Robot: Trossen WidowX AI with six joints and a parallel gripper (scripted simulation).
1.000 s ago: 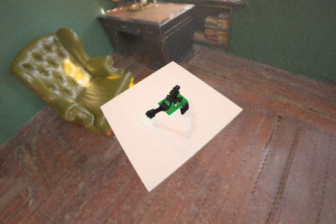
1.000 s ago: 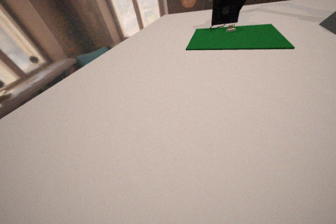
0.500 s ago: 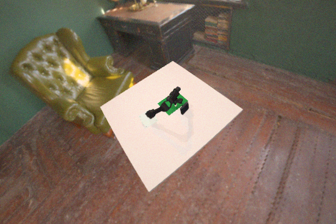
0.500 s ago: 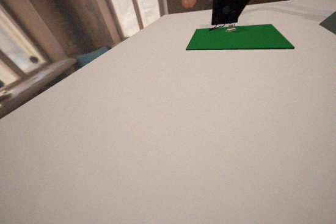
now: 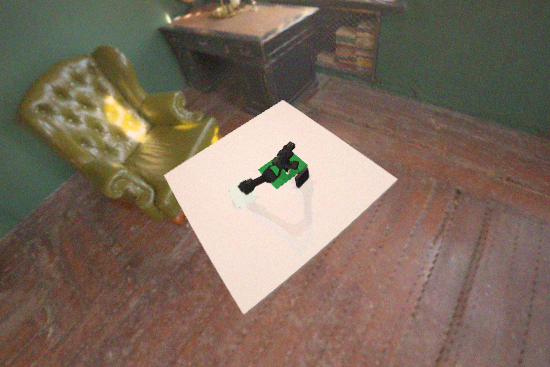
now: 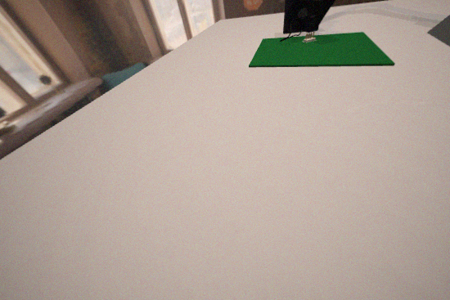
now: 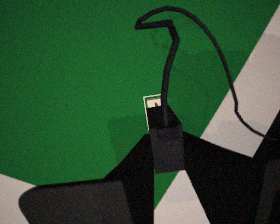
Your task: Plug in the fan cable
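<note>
Right now my gripper tip is 10 mm short of the dark fan plug and 10 mm below it. The rest, counted from my gripper tip: black fan 30 mm ahead, 130 mm to the right, 20 mm above; then fan header 10 mm ahead, 40 mm below; then green board 10 mm ahead, 70 mm to the left, 60 mm below.
</note>
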